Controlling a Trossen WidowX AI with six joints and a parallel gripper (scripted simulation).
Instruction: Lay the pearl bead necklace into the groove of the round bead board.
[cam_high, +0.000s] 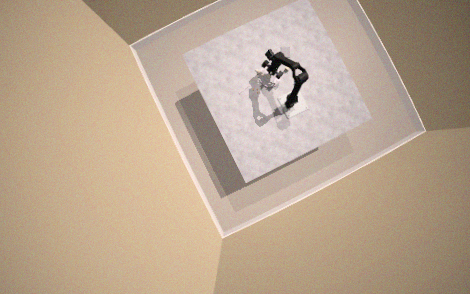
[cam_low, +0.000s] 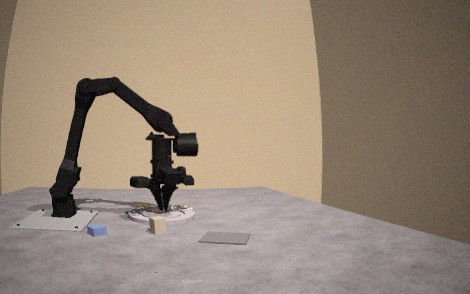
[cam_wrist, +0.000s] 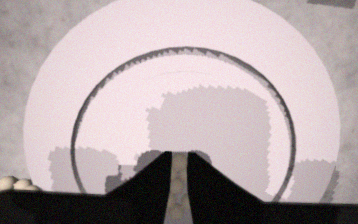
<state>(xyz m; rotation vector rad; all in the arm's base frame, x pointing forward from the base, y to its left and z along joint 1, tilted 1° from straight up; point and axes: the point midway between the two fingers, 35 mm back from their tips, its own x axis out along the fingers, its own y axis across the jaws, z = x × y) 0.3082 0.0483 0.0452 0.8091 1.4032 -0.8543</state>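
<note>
The round bead board lies 10 mm behind my gripper tip, 10 mm to the left of it and 10 mm below it. From my gripper tip the other things lie so: flat grey plate 140 mm ahead, 220 mm to the right, 20 mm below; then cream cube 10 mm behind, 160 mm to the right; then blue block 160 mm behind, 190 mm to the right, 10 mm below.
</note>
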